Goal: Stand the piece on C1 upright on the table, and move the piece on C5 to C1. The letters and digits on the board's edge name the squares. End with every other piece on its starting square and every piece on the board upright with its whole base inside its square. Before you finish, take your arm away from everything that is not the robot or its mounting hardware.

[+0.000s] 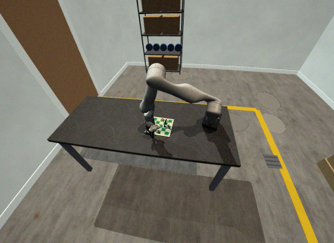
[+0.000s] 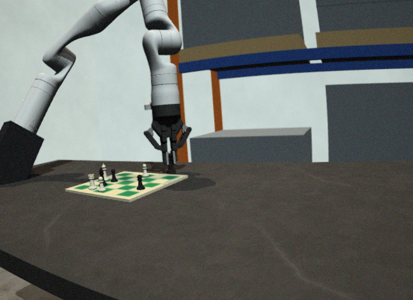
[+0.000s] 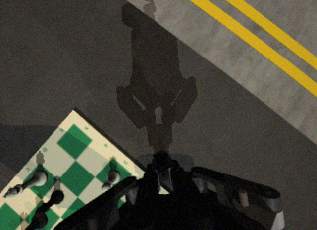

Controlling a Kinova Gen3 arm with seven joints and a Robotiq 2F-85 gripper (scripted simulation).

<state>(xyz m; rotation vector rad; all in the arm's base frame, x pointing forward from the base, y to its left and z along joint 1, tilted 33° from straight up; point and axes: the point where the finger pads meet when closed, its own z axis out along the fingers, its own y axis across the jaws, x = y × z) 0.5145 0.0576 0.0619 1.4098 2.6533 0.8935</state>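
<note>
Right now my hand is 1 cm above the tall black piece. The rest, counted from my hand: green-and-cream chessboard (13 cm to the right, 6 cm behind, 4 cm below); white rook (20 cm to the right, 12 cm behind, 2 cm below); white bishop (14 cm behind, 11 cm to the right, 2 cm below).
</note>
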